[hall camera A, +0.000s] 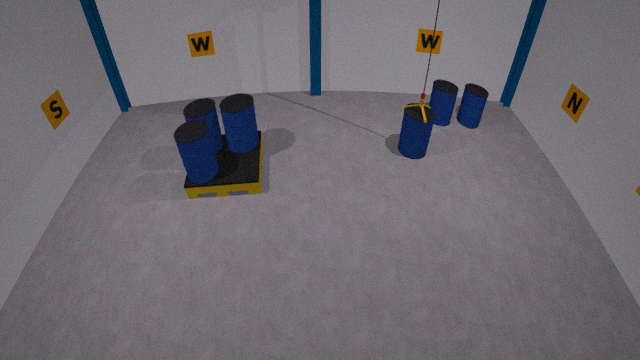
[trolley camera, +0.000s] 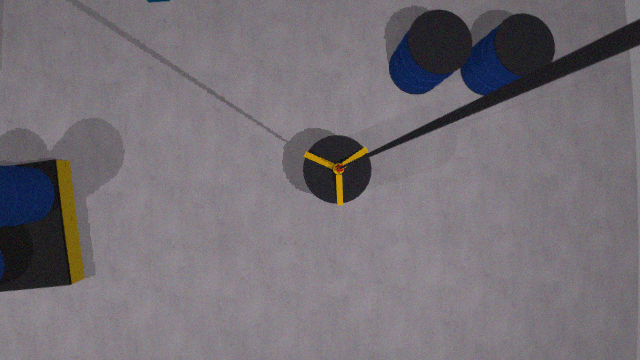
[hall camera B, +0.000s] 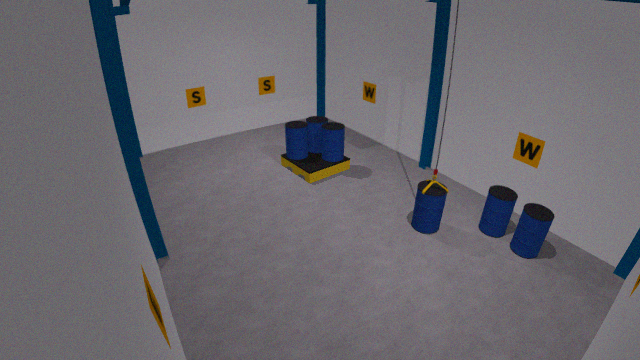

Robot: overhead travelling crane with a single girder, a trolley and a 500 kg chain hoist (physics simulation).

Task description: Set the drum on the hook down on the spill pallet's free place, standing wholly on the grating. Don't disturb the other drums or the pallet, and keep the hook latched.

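Note:
The drum on the hook (hall camera A: pixel 415 137) (hall camera B: pixel 428 212) (trolley camera: pixel 322 182) is blue with a dark lid and stands upright, at or close above the floor; a small gap cannot be told. My gripper (hall camera A: pixel 422 106) (hall camera B: pixel 434 183) (trolley camera: pixel 338 169), a hook with a yellow three-legged lifter, is shut on its rim. The yellow spill pallet (hall camera A: pixel 224 190) (hall camera B: pixel 330 170) (trolley camera: pixel 70 225) with dark grating lies well to the left in hall camera A and is cut off in the trolley camera. Three blue drums stand on it; its free place (hall camera A: pixel 244 172) (hall camera B: pixel 313 165) (trolley camera: pixel 50 260) is the corner without a drum. The latch is too small to judge.
Two more blue drums (hall camera A: pixel 443 102) (hall camera A: pixel 472 106) (hall camera B: pixel 498 211) (hall camera B: pixel 531 231) (trolley camera: pixel 440 42) (trolley camera: pixel 524 45) stand on the floor near the W wall, close to the hooked drum. A blue column (hall camera A: pixel 315 50) (hall camera B: pixel 435 85) stands at the W wall.

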